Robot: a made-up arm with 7 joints.
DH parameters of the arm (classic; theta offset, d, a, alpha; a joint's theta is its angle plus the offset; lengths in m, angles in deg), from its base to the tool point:
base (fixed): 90 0.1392 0 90
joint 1: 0 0.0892 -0.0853 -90
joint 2: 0 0.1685 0.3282 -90
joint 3: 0 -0.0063 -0.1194 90
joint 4: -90 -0.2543 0.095 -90
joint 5: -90 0.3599 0.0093 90
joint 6: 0 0.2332 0.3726 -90
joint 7: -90 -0.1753 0.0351 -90
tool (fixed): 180 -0.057 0 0
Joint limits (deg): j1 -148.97..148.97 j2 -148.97..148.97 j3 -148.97..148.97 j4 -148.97..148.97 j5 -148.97..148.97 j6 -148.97..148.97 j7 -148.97..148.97
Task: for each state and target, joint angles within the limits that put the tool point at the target. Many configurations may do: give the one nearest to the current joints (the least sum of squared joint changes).
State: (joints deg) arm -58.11 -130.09 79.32 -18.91 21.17 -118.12 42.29
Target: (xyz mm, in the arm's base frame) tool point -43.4 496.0 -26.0
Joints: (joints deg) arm -90.00 -124.83 126.95 -2.69 -8.79 -131.29 53.62
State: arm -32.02 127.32 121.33 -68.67 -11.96 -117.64 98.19
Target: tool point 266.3 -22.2 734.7
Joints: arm 3.77 105.32 126.46 -61.68 -19.28 -119.47 101.23
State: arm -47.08 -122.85 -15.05 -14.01 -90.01 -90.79 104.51
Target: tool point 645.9 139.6 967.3
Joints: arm -98.43 -114.33 -53.52 17.21 -97.25 -128.65 102.52
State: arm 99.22 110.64 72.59 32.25 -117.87 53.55 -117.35
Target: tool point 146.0 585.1 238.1
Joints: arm 126.76 113.67 62.39 15.56 -132.14 65.69 -120.82
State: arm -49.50 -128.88 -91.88 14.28 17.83 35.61 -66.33
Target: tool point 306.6 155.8 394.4
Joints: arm -46.17 -128.55 -99.85 22.56 9.97 19.94 -64.59
